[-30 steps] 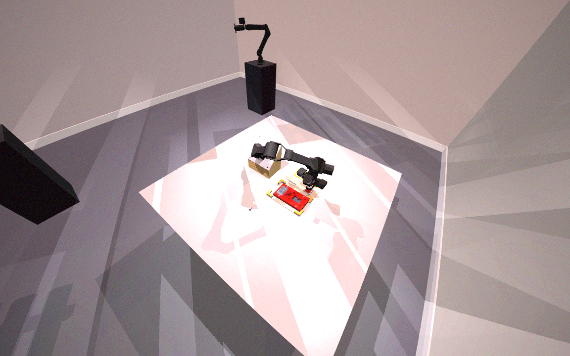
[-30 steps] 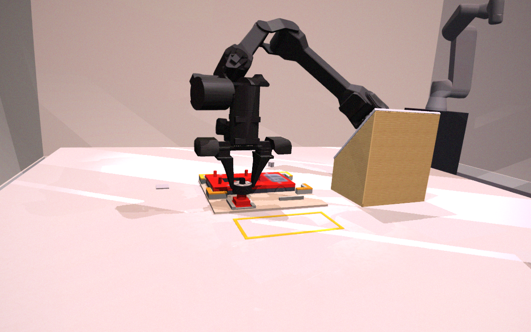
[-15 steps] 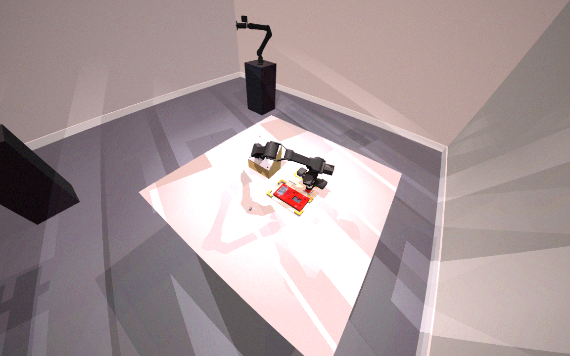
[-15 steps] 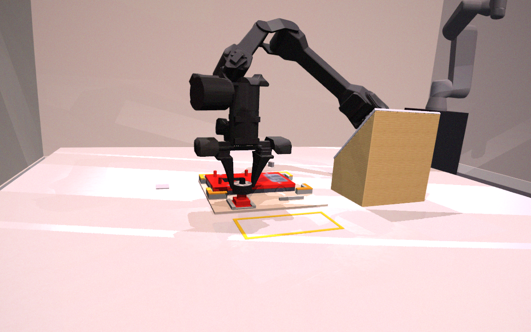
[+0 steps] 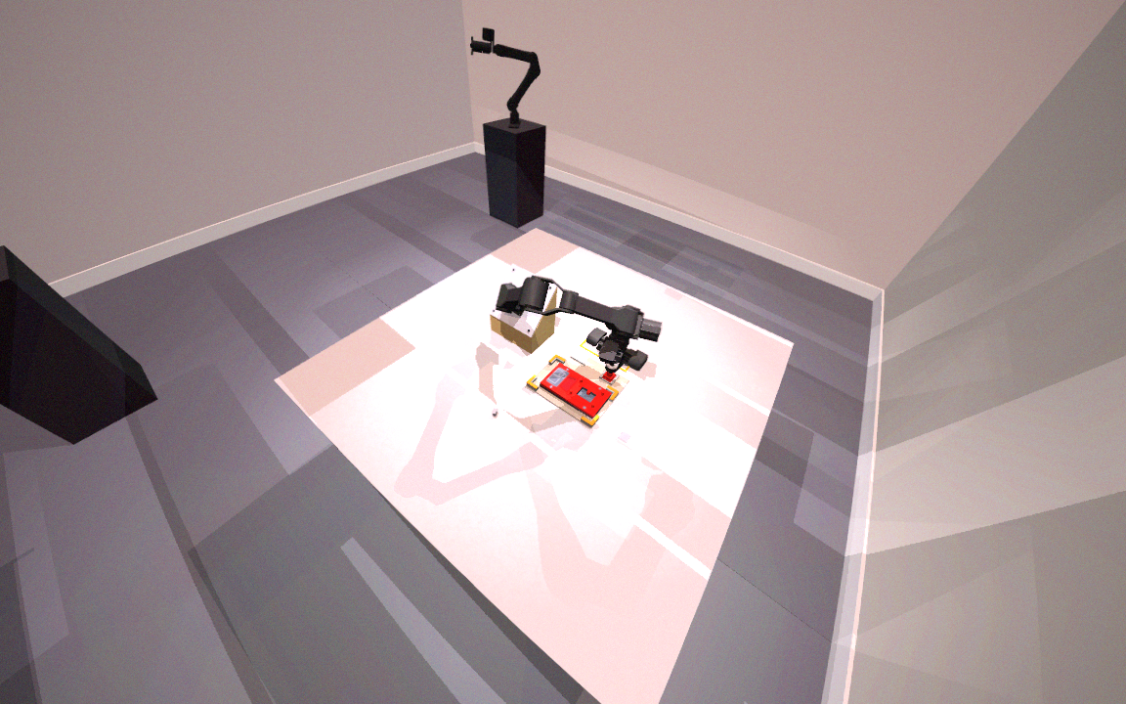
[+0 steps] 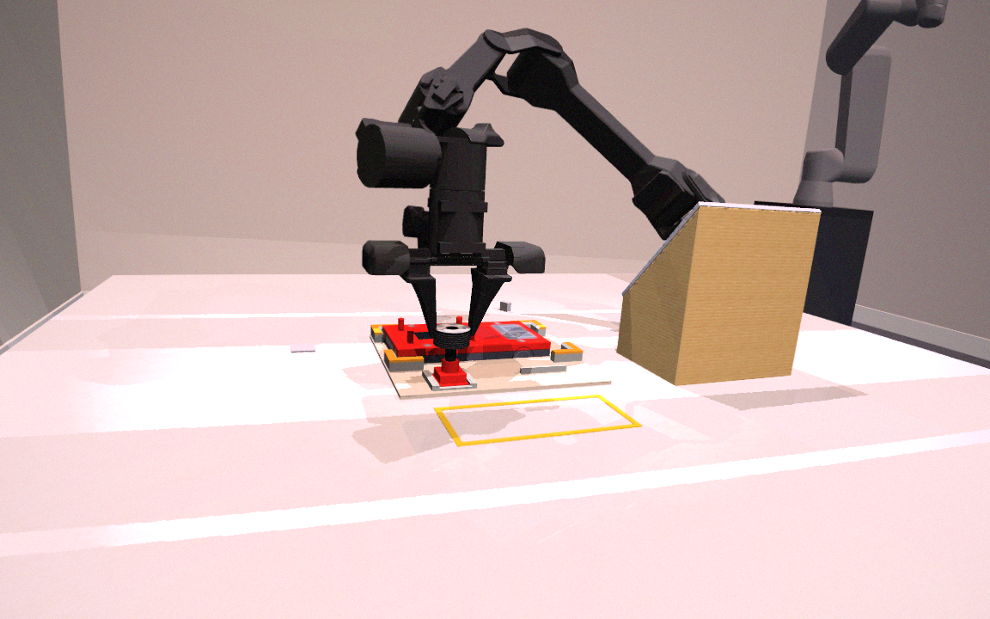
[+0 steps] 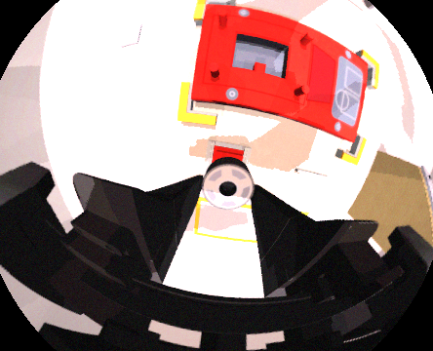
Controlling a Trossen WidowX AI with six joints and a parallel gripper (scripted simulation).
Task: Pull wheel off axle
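My gripper tip is 20 mm above the black axle. Round my gripper tip: black wheel: right at my gripper tip.
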